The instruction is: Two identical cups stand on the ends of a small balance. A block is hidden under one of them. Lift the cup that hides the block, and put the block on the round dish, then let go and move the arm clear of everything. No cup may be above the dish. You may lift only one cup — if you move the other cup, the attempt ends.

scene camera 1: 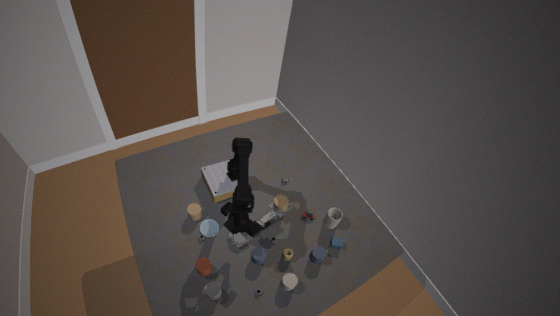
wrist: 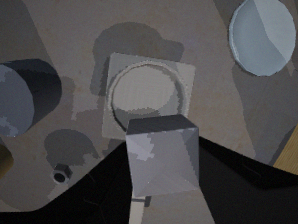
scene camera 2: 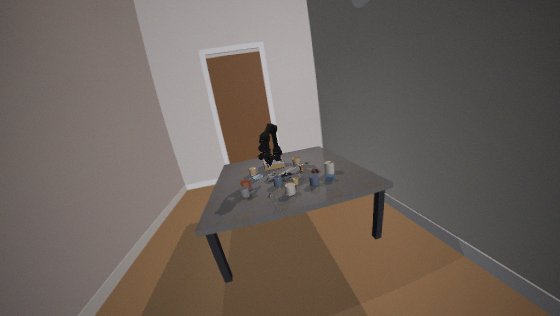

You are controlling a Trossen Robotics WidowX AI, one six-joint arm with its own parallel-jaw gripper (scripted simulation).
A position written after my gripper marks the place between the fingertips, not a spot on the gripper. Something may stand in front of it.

My gripper (wrist: 159, 146) holds a grey block (wrist: 163, 151).
